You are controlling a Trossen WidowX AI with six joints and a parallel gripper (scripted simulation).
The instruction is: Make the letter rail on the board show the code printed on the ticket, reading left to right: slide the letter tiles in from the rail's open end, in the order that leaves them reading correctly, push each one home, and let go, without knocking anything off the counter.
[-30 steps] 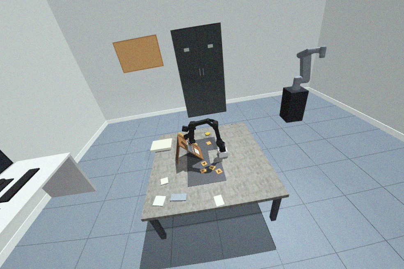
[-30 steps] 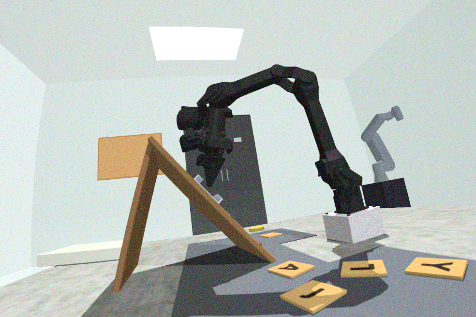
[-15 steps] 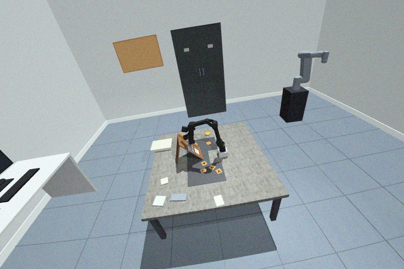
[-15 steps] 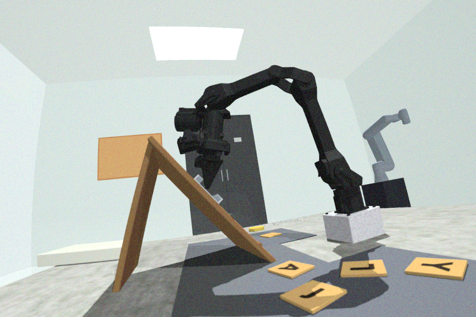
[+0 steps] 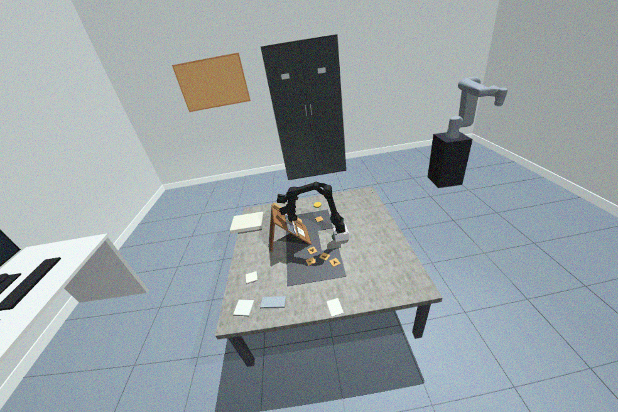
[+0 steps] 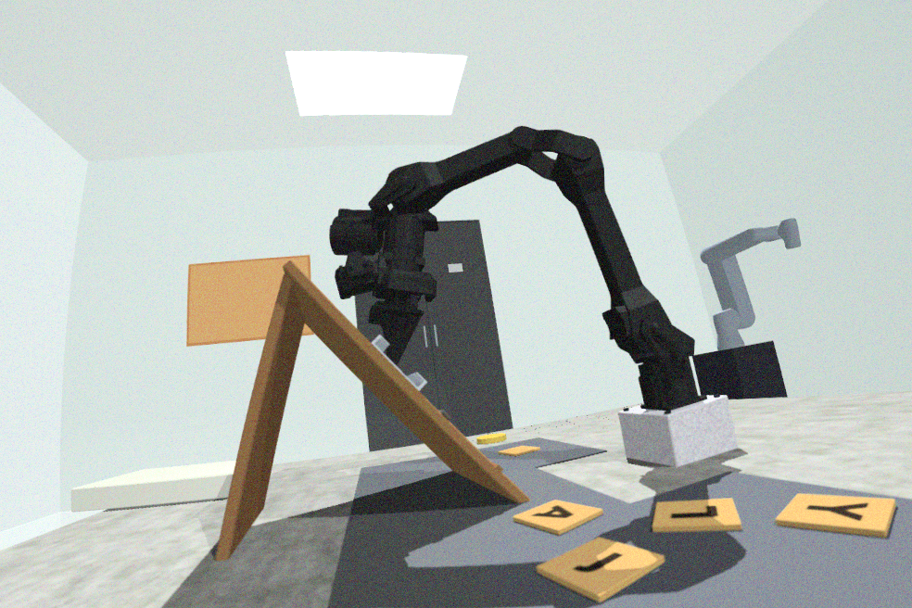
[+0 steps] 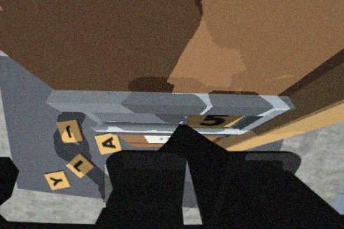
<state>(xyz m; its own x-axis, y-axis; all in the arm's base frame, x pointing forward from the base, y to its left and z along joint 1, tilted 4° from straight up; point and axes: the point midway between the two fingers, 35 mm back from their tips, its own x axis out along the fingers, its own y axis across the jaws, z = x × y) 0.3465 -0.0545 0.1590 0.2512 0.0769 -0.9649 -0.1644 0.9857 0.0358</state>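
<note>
The orange tile marked 5 lies 2 cm ahead of my gripper tip, 3 cm to the right of it and 1 cm below it. Round my gripper tip: white ticket 6 cm behind, 1 cm to the left, 10 cm below; then j tile 11 cm behind, 27 cm to the left, 17 cm below; then dark mat 16 cm behind, 6 cm to the left, 17 cm below.
</note>
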